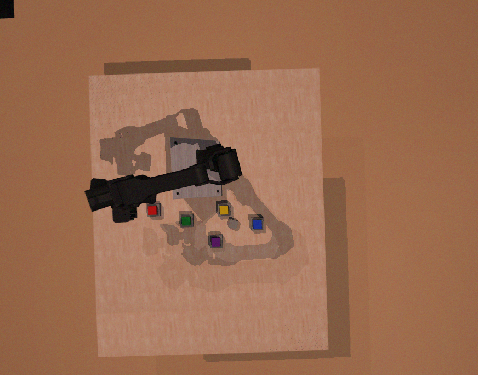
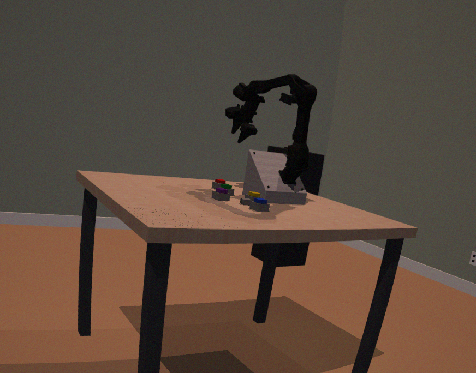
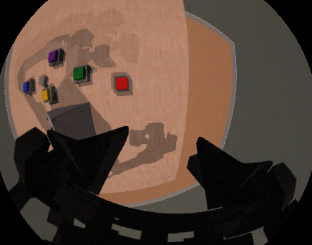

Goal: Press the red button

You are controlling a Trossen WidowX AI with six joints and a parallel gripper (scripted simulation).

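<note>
The red button lies 70 mm ahead of my gripper tip, 50 mm to the left of it and 180 mm below it. Also, from my gripper tip: green button 120 mm ahead, 170 mm to the left, 180 mm below; purple button 200 mm ahead, 280 mm to the left, 180 mm below; yellow button 80 mm ahead, 320 mm to the left, 180 mm below.
</note>
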